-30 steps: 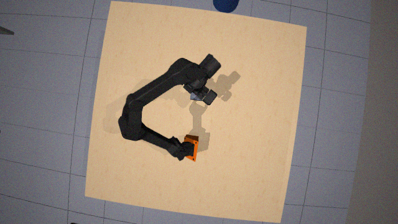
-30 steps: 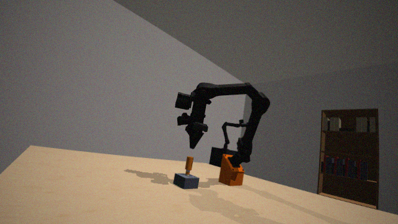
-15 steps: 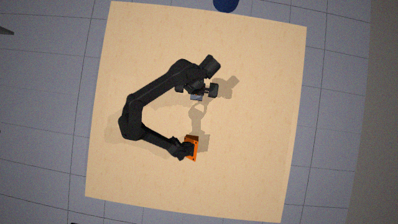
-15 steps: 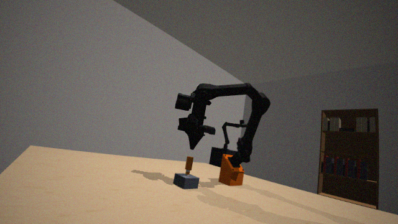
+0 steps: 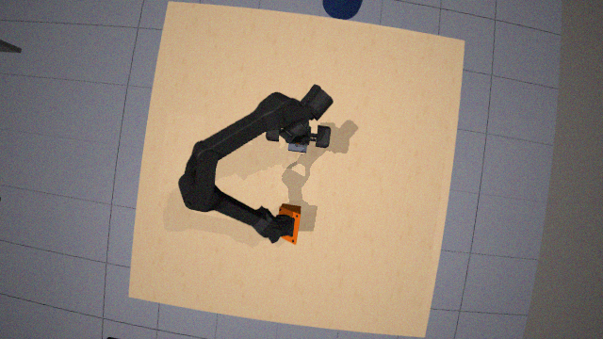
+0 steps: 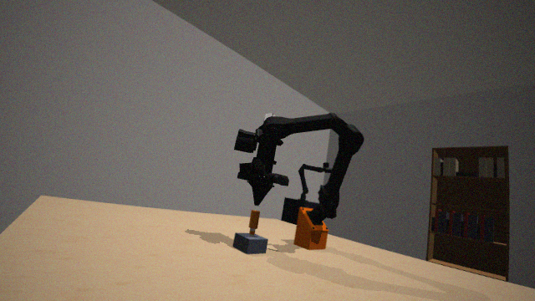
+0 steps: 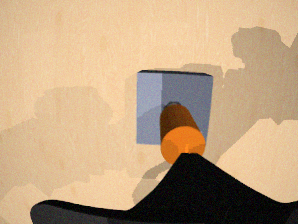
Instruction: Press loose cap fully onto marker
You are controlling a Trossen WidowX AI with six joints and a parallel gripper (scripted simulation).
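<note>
My gripper tip is now 40 mm above the orange cap. Round my gripper tip: holder block (110 mm below).
</note>
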